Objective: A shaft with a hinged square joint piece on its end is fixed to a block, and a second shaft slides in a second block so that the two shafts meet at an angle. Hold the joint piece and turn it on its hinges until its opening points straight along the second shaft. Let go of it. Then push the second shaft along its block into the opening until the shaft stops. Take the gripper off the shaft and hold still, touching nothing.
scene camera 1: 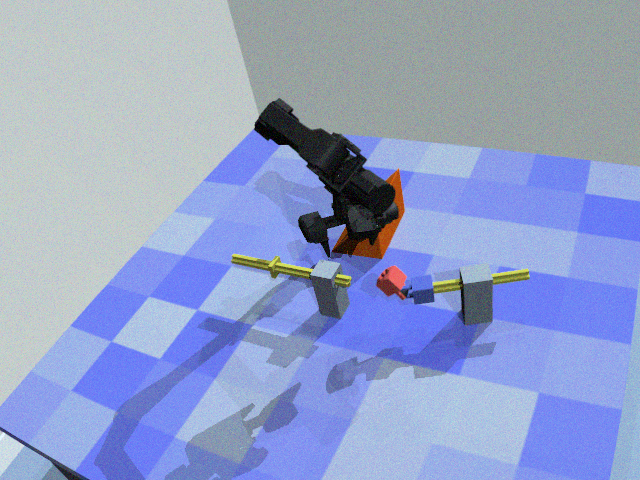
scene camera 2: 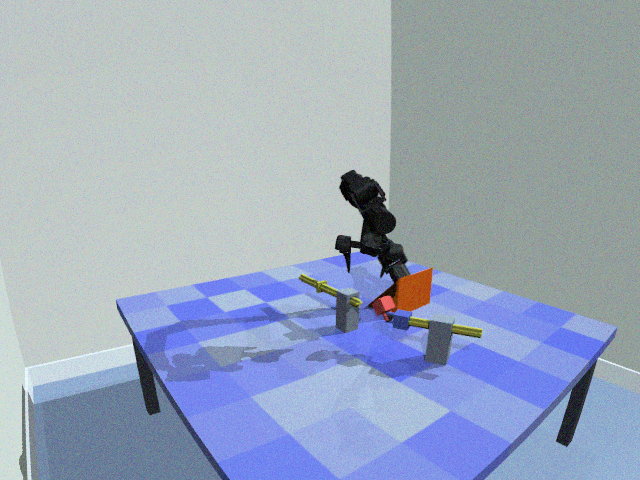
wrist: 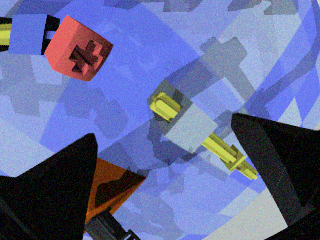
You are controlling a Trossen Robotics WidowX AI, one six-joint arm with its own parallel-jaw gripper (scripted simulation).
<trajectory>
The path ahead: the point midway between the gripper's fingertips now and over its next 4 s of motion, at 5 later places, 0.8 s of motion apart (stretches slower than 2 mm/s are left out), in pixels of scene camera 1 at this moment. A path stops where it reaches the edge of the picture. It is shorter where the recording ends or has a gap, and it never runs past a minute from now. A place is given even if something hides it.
My gripper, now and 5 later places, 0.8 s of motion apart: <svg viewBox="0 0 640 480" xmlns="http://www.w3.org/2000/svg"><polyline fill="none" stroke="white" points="350,250 352,259 363,277 386,285 385,290 387,294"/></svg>
</trajectory>
